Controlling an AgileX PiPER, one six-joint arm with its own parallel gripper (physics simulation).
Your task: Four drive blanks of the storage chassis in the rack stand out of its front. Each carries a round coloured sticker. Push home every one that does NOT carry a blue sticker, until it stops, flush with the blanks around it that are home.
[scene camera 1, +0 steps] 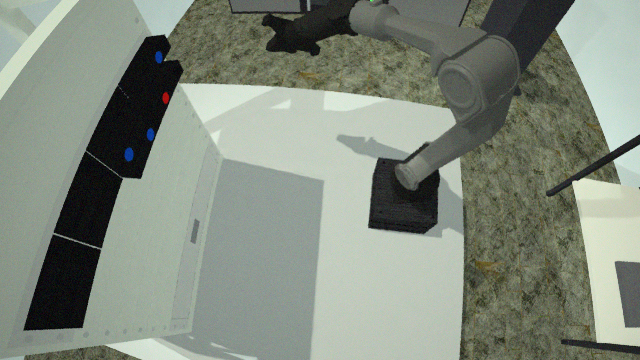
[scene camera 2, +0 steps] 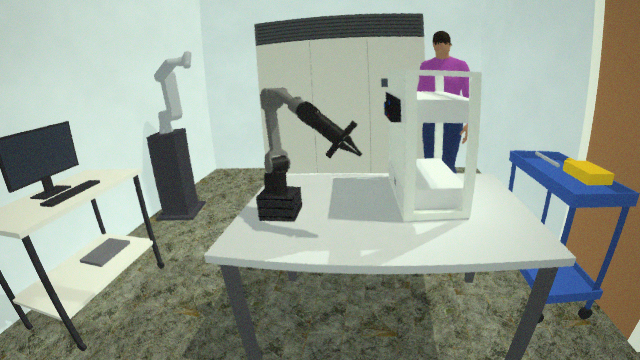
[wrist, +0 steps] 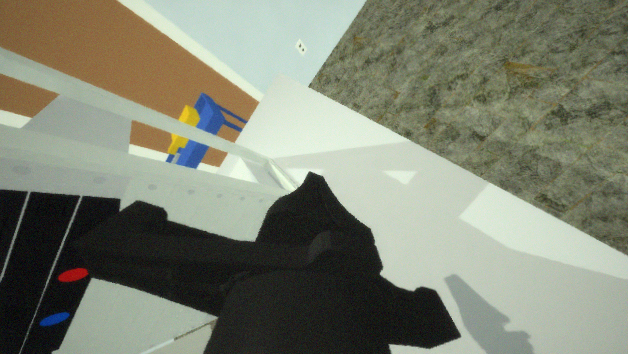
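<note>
In scene camera 1, dark blanks stand out at the upper part of the rack front. They carry one red sticker (scene camera 1: pixel 165 97) (wrist: pixel 73 274) and blue stickers: the top one (scene camera 1: pixel 159 57), one below the red (scene camera 1: pixel 150 134) (wrist: pixel 54 319), and a lower-left one (scene camera 1: pixel 129 154). Edges between the protruding black blanks are hard to tell. Lower black fronts (scene camera 1: pixel 90 200) look flush. My gripper (scene camera 1: pixel 272 46) (scene camera 2: pixel 360 153) (wrist: pixel 311 182) is shut and empty, in the air in front of the rack (scene camera 2: pixel 475 145), apart from the blanks and lower than them in scene camera 2.
The rack stands on the white table (scene camera 1: pixel 390 290) (scene camera 2: pixel 300 252); my arm's black base (scene camera 1: pixel 402 217) (scene camera 2: pixel 279 207) is at the opposite side. A blue cart (scene camera 2: pixel 575 197) (wrist: pixel 207 120) with a yellow box (scene camera 2: pixel 587 172) (wrist: pixel 186 120) stands beyond. A person (scene camera 2: pixel 445 72) stands behind the rack.
</note>
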